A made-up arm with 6 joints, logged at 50 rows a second.
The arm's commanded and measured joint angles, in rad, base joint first. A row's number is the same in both.
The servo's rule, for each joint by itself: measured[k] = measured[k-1] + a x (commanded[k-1-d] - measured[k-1]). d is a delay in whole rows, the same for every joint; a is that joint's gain. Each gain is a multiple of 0.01, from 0.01 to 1. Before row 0 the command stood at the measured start. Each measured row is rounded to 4 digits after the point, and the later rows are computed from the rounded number. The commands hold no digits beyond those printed.
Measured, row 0: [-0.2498, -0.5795, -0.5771, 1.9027, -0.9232, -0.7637]
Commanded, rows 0 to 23: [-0.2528, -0.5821, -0.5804, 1.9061, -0.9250, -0.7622]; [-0.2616, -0.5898, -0.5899, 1.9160, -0.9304, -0.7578]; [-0.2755, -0.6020, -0.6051, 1.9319, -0.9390, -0.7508]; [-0.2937, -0.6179, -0.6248, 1.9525, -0.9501, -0.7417]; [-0.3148, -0.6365, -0.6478, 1.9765, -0.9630, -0.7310]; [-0.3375, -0.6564, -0.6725, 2.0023, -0.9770, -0.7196]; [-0.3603, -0.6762, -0.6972, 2.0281, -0.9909, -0.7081]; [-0.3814, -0.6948, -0.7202, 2.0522, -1.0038, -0.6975]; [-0.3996, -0.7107, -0.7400, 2.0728, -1.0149, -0.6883]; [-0.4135, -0.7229, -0.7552, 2.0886, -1.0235, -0.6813]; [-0.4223, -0.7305, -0.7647, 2.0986, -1.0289, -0.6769]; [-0.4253, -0.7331, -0.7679, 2.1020, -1.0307, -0.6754]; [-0.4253, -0.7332, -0.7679, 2.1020, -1.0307, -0.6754]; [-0.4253, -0.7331, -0.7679, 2.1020, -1.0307, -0.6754]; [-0.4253, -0.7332, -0.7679, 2.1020, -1.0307, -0.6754]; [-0.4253, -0.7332, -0.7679, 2.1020, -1.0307, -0.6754]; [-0.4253, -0.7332, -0.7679, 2.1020, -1.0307, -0.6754]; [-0.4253, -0.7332, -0.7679, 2.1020, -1.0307, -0.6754]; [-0.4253, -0.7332, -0.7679, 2.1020, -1.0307, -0.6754]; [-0.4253, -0.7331, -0.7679, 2.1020, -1.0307, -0.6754]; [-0.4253, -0.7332, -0.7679, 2.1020, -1.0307, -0.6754]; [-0.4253, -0.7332, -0.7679, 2.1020, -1.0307, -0.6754]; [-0.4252, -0.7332, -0.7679, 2.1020, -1.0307, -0.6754]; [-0.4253, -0.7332, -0.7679, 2.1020, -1.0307, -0.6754]
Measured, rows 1 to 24: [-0.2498, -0.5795, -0.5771, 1.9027, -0.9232, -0.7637]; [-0.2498, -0.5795, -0.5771, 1.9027, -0.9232, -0.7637]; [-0.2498, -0.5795, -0.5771, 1.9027, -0.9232, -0.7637]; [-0.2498, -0.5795, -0.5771, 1.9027, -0.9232, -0.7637]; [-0.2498, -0.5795, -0.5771, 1.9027, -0.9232, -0.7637]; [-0.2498, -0.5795, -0.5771, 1.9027, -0.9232, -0.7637]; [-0.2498, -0.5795, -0.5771, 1.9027, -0.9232, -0.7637]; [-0.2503, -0.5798, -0.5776, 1.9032, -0.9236, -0.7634]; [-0.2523, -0.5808, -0.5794, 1.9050, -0.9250, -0.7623]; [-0.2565, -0.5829, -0.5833, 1.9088, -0.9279, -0.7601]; [-0.2632, -0.5864, -0.5895, 1.9149, -0.9326, -0.7566]; [-0.2725, -0.5914, -0.5982, 1.9235, -0.9390, -0.7517]; [-0.2842, -0.5979, -0.6093, 1.9345, -0.9470, -0.7456]; [-0.2979, -0.6057, -0.6225, 1.9476, -0.9562, -0.7385]; [-0.3129, -0.6146, -0.6372, 1.9622, -0.9662, -0.7307]; [-0.3285, -0.6242, -0.6526, 1.9777, -0.9764, -0.7226]; [-0.3438, -0.6341, -0.6680, 1.9932, -0.9863, -0.7148]; [-0.3579, -0.6437, -0.6825, 2.0080, -0.9952, -0.7076]; [-0.3700, -0.6526, -0.6953, 2.0212, -1.0027, -0.7015]; [-0.3800, -0.6607, -0.7062, 2.0325, -1.0086, -0.6965]; [-0.3882, -0.6679, -0.7155, 2.0422, -1.0132, -0.6925]; [-0.3949, -0.6744, -0.7234, 2.0506, -1.0169, -0.6893]; [-0.4004, -0.6803, -0.7301, 2.0578, -1.0198, -0.6867]; [-0.4049, -0.6856, -0.7358, 2.0640, -1.0221, -0.6846]
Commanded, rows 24 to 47: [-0.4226, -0.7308, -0.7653, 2.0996, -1.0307, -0.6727]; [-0.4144, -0.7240, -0.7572, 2.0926, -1.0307, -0.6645]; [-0.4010, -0.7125, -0.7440, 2.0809, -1.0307, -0.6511]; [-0.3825, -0.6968, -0.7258, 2.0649, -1.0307, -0.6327]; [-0.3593, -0.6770, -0.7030, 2.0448, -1.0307, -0.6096]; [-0.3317, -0.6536, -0.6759, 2.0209, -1.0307, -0.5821]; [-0.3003, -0.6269, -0.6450, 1.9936, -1.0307, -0.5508]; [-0.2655, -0.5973, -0.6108, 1.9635, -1.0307, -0.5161]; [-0.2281, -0.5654, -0.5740, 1.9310, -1.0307, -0.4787]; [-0.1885, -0.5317, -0.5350, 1.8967, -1.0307, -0.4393]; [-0.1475, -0.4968, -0.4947, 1.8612, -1.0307, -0.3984]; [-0.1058, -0.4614, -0.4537, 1.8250, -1.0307, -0.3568]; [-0.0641, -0.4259, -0.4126, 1.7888, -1.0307, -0.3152]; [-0.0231, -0.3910, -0.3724, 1.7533, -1.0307, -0.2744]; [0.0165, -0.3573, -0.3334, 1.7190, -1.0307, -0.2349]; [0.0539, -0.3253, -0.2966, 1.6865, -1.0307, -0.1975]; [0.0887, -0.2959, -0.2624, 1.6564, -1.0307, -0.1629]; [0.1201, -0.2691, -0.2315, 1.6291, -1.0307, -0.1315]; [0.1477, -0.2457, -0.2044, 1.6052, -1.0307, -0.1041]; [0.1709, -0.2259, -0.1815, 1.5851, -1.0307, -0.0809]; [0.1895, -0.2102, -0.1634, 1.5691, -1.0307, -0.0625]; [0.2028, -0.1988, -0.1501, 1.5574, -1.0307, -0.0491]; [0.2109, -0.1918, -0.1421, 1.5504, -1.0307, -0.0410]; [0.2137, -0.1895, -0.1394, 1.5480, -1.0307, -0.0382]
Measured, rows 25 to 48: [-0.4086, -0.6904, -0.7406, 2.0693, -1.0239, -0.6829]; [-0.4116, -0.6947, -0.7447, 2.0739, -1.0253, -0.6815]; [-0.4141, -0.6985, -0.7482, 2.0778, -1.0264, -0.6803]; [-0.4161, -0.7020, -0.7512, 2.0812, -1.0273, -0.6794]; [-0.4178, -0.7051, -0.7537, 2.0841, -1.0280, -0.6786]; [-0.4191, -0.7079, -0.7558, 2.0866, -1.0286, -0.6780]; [-0.4202, -0.7104, -0.7576, 2.0888, -1.0290, -0.6775]; [-0.4206, -0.7124, -0.7588, 2.0903, -1.0294, -0.6766]; [-0.4195, -0.7136, -0.7586, 2.0906, -1.0297, -0.6743]; [-0.4162, -0.7135, -0.7564, 2.0892, -1.0299, -0.6699]; [-0.4101, -0.7118, -0.7518, 2.0858, -1.0301, -0.6628]; [-0.4010, -0.7083, -0.7445, 2.0801, -1.0302, -0.6527]; [-0.3885, -0.7028, -0.7342, 2.0718, -1.0303, -0.6393]; [-0.3726, -0.6952, -0.7208, 2.0609, -1.0304, -0.6225]; [-0.3533, -0.6854, -0.7043, 2.0473, -1.0305, -0.6023]; [-0.3308, -0.6734, -0.6848, 2.0310, -1.0305, -0.5788]; [-0.3052, -0.6592, -0.6623, 2.0122, -1.0305, -0.5523]; [-0.2768, -0.6430, -0.6372, 1.9911, -1.0305, -0.5231]; [-0.2460, -0.6248, -0.6097, 1.9678, -1.0305, -0.4915]; [-0.2133, -0.6049, -0.5801, 1.9427, -1.0305, -0.4580]; [-0.1791, -0.5835, -0.5489, 1.9162, -1.0305, -0.4231]; [-0.1439, -0.5609, -0.5166, 1.8886, -1.0305, -0.3873]; [-0.1083, -0.5373, -0.4836, 1.8603, -1.0305, -0.3512]; [-0.0728, -0.5132, -0.4504, 1.8318, -1.0305, -0.3154]
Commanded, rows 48 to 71: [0.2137, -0.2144, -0.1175, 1.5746, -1.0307, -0.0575]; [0.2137, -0.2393, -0.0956, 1.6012, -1.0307, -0.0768]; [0.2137, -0.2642, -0.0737, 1.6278, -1.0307, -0.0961]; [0.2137, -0.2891, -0.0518, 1.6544, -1.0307, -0.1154]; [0.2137, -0.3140, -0.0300, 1.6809, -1.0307, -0.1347]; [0.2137, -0.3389, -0.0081, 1.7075, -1.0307, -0.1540]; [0.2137, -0.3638, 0.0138, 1.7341, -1.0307, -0.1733]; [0.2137, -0.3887, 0.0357, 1.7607, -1.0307, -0.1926]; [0.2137, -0.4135, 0.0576, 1.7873, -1.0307, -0.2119]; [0.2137, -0.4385, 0.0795, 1.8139, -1.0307, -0.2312]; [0.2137, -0.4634, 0.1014, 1.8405, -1.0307, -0.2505]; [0.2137, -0.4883, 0.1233, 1.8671, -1.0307, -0.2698]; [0.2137, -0.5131, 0.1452, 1.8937, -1.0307, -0.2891]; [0.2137, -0.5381, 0.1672, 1.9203, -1.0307, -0.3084]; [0.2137, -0.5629, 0.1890, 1.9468, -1.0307, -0.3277]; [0.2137, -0.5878, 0.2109, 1.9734, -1.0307, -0.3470]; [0.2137, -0.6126, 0.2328, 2.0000, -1.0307, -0.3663]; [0.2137, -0.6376, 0.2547, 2.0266, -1.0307, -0.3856]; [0.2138, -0.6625, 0.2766, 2.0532, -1.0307, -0.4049]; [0.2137, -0.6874, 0.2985, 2.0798, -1.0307, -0.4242]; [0.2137, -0.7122, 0.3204, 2.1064, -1.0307, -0.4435]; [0.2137, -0.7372, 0.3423, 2.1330, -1.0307, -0.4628]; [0.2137, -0.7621, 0.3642, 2.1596, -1.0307, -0.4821]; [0.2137, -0.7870, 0.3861, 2.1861, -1.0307, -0.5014]
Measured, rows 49 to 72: [-0.0381, -0.4888, -0.4176, 1.8034, -1.0305, -0.2805]; [-0.0047, -0.4645, -0.3856, 1.7757, -1.0305, -0.2470]; [0.0269, -0.4406, -0.3550, 1.7490, -1.0305, -0.2154]; [0.0562, -0.4176, -0.3263, 1.7238, -1.0305, -0.1863]; [0.0826, -0.3957, -0.2999, 1.7005, -1.0305, -0.1602]; [0.1057, -0.3753, -0.2762, 1.6795, -1.0305, -0.1376]; [0.1251, -0.3567, -0.2557, 1.6611, -1.0305, -0.1187]; [0.1410, -0.3425, -0.2350, 1.6490, -1.0305, -0.1071]; [0.1541, -0.3322, -0.2141, 1.6423, -1.0305, -0.1013]; [0.1648, -0.3254, -0.1930, 1.6403, -1.0305, -0.1003]; [0.1736, -0.3218, -0.1718, 1.6423, -1.0305, -0.1032]; [0.1808, -0.3210, -0.1505, 1.6477, -1.0305, -0.1092]; [0.1867, -0.3228, -0.1291, 1.6561, -1.0305, -0.1177]; [0.1916, -0.3269, -0.1077, 1.6670, -1.0305, -0.1283]; [0.1956, -0.3331, -0.0862, 1.6801, -1.0305, -0.1405]; [0.1989, -0.3411, -0.0646, 1.6951, -1.0305, -0.1541]; [0.2016, -0.3508, -0.0430, 1.7117, -1.0305, -0.1687]; [0.2038, -0.3621, -0.0213, 1.7297, -1.0305, -0.1842]; [0.2056, -0.3747, 0.0004, 1.7489, -1.0305, -0.2005]; [0.2071, -0.3885, 0.0221, 1.7692, -1.0305, -0.2173]; [0.2083, -0.4035, 0.0439, 1.7904, -1.0305, -0.2346]; [0.2093, -0.4194, 0.0657, 1.8123, -1.0305, -0.2523]; [0.2101, -0.4362, 0.0875, 1.8349, -1.0305, -0.2703]; [0.2107, -0.4538, 0.1093, 1.8580, -1.0305, -0.2885]
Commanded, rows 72 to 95: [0.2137, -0.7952, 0.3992, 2.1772, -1.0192, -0.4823]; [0.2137, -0.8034, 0.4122, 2.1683, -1.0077, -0.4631]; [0.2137, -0.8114, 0.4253, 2.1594, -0.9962, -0.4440]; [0.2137, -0.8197, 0.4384, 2.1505, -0.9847, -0.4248]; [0.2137, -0.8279, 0.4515, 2.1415, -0.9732, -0.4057]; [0.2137, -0.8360, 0.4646, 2.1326, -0.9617, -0.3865]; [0.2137, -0.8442, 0.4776, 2.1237, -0.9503, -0.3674]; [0.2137, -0.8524, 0.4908, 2.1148, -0.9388, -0.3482]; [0.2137, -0.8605, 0.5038, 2.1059, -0.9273, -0.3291]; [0.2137, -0.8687, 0.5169, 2.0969, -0.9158, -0.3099]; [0.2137, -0.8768, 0.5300, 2.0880, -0.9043, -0.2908]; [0.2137, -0.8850, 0.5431, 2.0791, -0.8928, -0.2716]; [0.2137, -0.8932, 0.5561, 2.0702, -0.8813, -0.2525]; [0.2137, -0.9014, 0.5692, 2.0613, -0.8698, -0.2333]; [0.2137, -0.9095, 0.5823, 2.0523, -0.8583, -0.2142]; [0.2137, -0.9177, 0.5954, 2.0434, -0.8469, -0.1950]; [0.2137, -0.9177, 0.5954, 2.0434, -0.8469, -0.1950]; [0.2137, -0.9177, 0.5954, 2.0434, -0.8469, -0.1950]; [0.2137, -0.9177, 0.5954, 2.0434, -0.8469, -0.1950]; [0.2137, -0.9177, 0.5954, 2.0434, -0.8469, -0.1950]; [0.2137, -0.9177, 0.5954, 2.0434, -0.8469, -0.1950]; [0.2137, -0.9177, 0.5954, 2.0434, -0.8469, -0.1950]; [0.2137, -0.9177, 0.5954, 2.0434, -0.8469, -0.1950]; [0.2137, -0.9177, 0.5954, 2.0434, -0.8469, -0.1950]
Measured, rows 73 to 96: [0.2112, -0.4722, 0.1311, 1.8816, -1.0305, -0.3069]; [0.2117, -0.4912, 0.1529, 1.9056, -1.0305, -0.3255]; [0.2121, -0.5108, 0.1747, 1.9300, -1.0305, -0.3443]; [0.2124, -0.5309, 0.1966, 1.9547, -1.0305, -0.3631]; [0.2126, -0.5515, 0.2185, 1.9797, -1.0305, -0.3820]; [0.2128, -0.5726, 0.2404, 2.0049, -1.0305, -0.4010]; [0.2130, -0.5940, 0.2623, 2.0303, -1.0305, -0.4201]; [0.2131, -0.6141, 0.2828, 2.0509, -1.0281, -0.4319]; [0.2132, -0.6330, 0.3022, 2.0673, -1.0238, -0.4378]; [0.2133, -0.6508, 0.3207, 2.0802, -1.0180, -0.4390]; [0.2134, -0.6677, 0.3384, 2.0900, -1.0110, -0.4363]; [0.2135, -0.6837, 0.3554, 2.0972, -1.0031, -0.4305]; [0.2135, -0.6989, 0.3718, 2.1022, -0.9944, -0.4221]; [0.2135, -0.7134, 0.3877, 2.1052, -0.9851, -0.4117]; [0.2135, -0.7273, 0.4032, 2.1065, -0.9754, -0.3996]; [0.2135, -0.7406, 0.4183, 2.1064, -0.9653, -0.3862]; [0.2135, -0.7534, 0.4331, 2.1051, -0.9549, -0.3717]; [0.2135, -0.7657, 0.4476, 2.1027, -0.9443, -0.3563]; [0.2135, -0.7776, 0.4619, 2.0994, -0.9335, -0.3402]; [0.2135, -0.7892, 0.4760, 2.0953, -0.9225, -0.3235]; [0.2135, -0.8004, 0.4900, 2.0905, -0.9114, -0.3064]; [0.2135, -0.8113, 0.5038, 2.0852, -0.9002, -0.2889]; [0.2135, -0.8219, 0.5175, 2.0793, -0.8890, -0.2711]; [0.2135, -0.8315, 0.5292, 2.0743, -0.8802, -0.2566]
